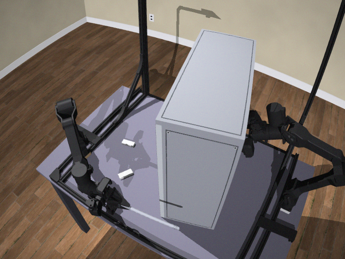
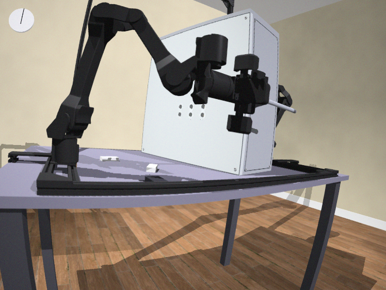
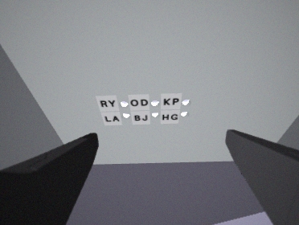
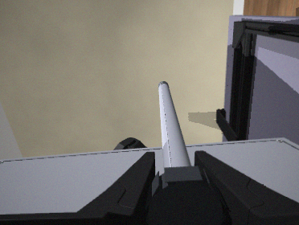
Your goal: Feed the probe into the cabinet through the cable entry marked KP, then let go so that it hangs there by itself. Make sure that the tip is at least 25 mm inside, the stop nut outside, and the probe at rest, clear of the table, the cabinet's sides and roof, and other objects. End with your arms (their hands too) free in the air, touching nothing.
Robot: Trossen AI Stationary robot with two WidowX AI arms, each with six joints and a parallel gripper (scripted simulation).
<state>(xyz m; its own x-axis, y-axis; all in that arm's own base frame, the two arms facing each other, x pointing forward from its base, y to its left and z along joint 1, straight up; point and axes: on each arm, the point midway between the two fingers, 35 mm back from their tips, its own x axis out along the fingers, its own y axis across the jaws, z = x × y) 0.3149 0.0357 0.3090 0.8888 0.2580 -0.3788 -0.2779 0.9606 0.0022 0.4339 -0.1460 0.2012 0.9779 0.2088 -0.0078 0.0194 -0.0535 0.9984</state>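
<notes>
Now: right hand 10 cm to the right of the probe and 2 cm short of it. Also, from my right hand: black block: 21 cm below, 20 cm to the right, 9 cm behind.
</notes>
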